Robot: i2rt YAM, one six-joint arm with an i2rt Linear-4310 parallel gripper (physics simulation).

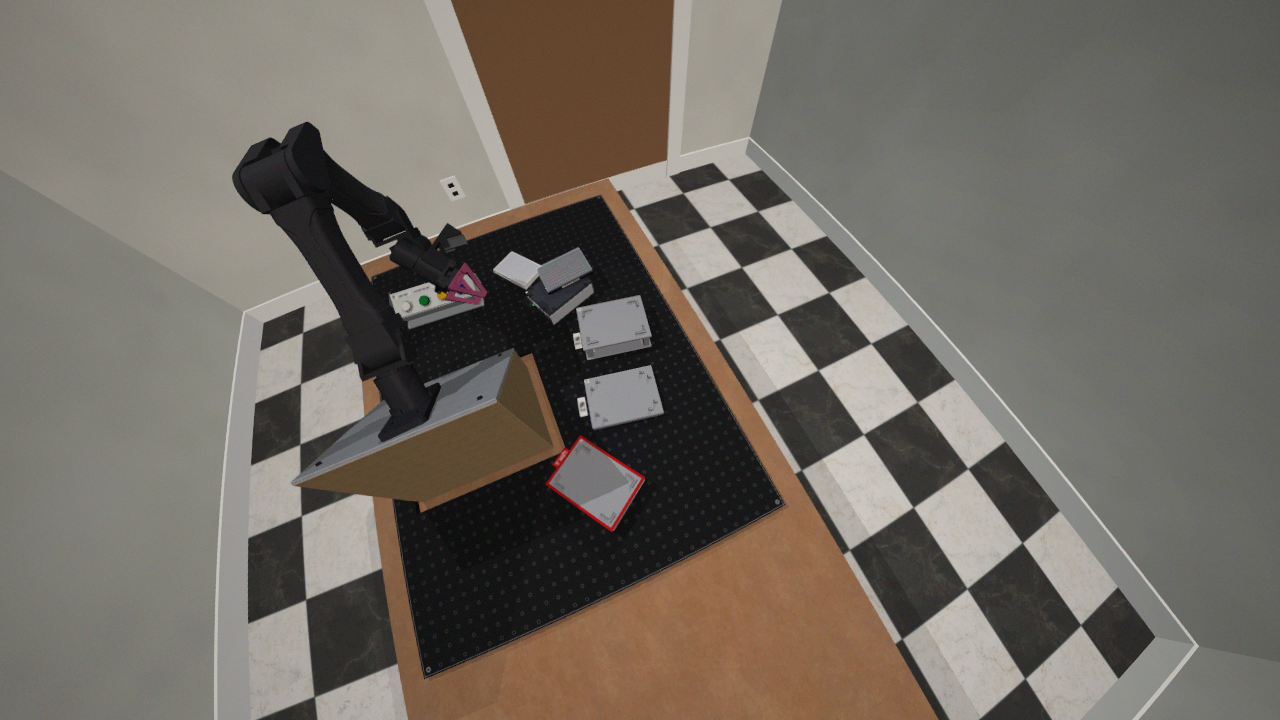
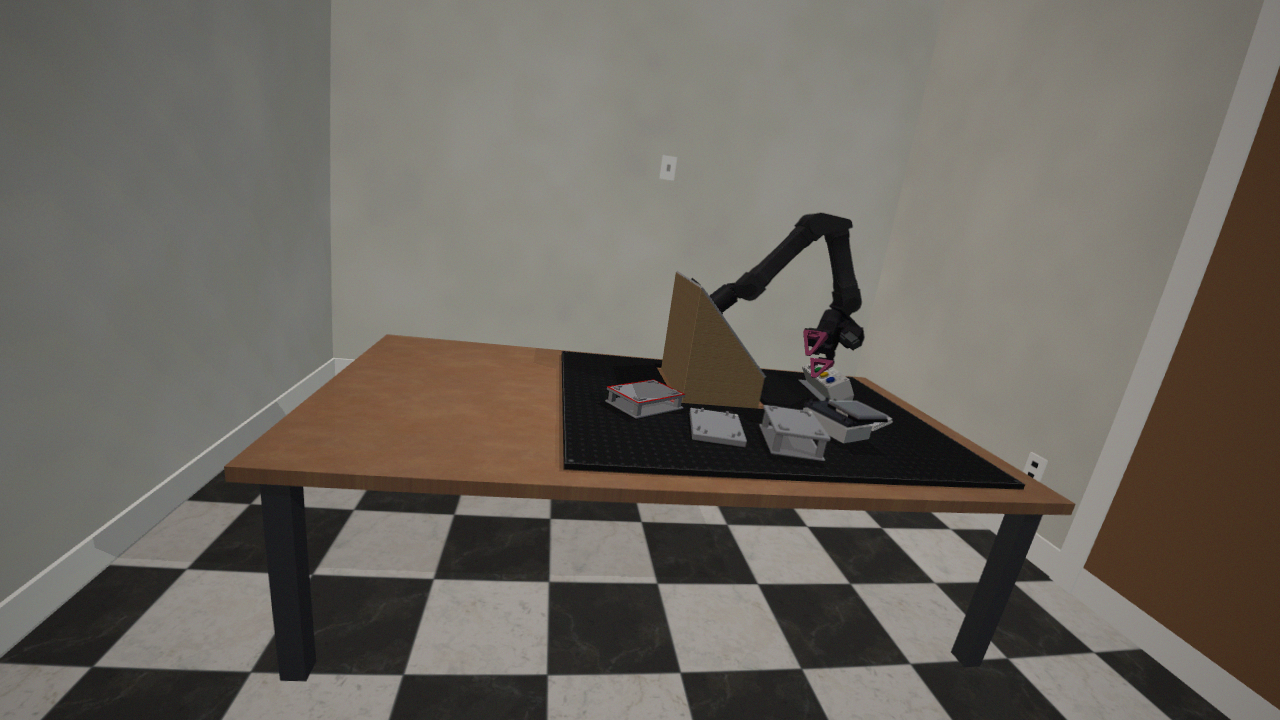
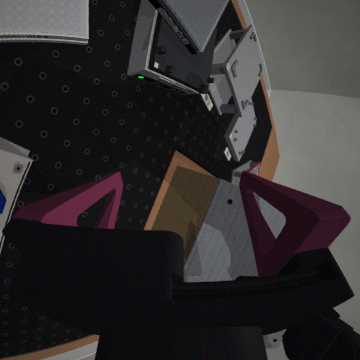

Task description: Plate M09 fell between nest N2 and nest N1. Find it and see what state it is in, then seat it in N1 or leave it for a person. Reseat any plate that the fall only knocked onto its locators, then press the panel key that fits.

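Frame: origin at the arm's base, x ahead, y left, z up, level; millimetres.
Seen in the pictures: gripper, between the fingertips: (image 1: 482, 298) (image 2: 810, 366) (image 3: 180, 177); arm's base, origin of its link: (image 1: 415, 410) (image 2: 710, 308).
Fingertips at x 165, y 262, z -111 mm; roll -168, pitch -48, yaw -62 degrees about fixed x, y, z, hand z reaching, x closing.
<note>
Pixels of each thing's top centre, then the offset from my fingertips to it. Level surfaces: height alone.
- grey textured plate, centre of its top: (image 2: 858, 405) (image 1: 562, 266) dx +210, dy +14, dz -32 mm
- white plate, centre of its top: (image 2: 869, 416) (image 1: 517, 267) dx +109, dy +149, dz -103 mm
- key panel, centre of its top: (image 1: 429, 286) (image 2: 829, 367) dx -119, dy +153, dz -34 mm
- black perforated mat, height of its surface: dz -117 mm
- brown table, height of its surface: dz -130 mm
A grey textured plate (image 1: 564, 268) (image 2: 861, 409) (image 3: 202, 22) lies tilted on a dark box-like unit (image 1: 562, 300) (image 2: 845, 429) (image 3: 180, 60) with a green light. A white plate (image 1: 516, 268) (image 3: 45, 17) lies beside it. A tall grey stand (image 1: 614, 320) (image 2: 794, 420) (image 3: 247, 65), a low grey stand (image 1: 623, 395) (image 2: 716, 426) (image 3: 241, 135) and a red-edged stand (image 1: 597, 479) (image 2: 644, 391) have corner locators. Labels are unreadable. My gripper (image 1: 474, 288) (image 2: 817, 354) (image 3: 180, 177) is open and empty, above the key panel (image 1: 447, 311) (image 2: 836, 387) (image 3: 12, 172), hiding part of it.
The wedge-shaped arm base (image 1: 483, 425) (image 2: 711, 358) (image 3: 187, 200) stands between the panel and the red-edged stand. The black perforated mat (image 1: 572, 591) (image 2: 599, 447) lies on the brown table (image 1: 680, 662) (image 2: 420, 429). Walls and a door (image 1: 572, 89) are behind.
</note>
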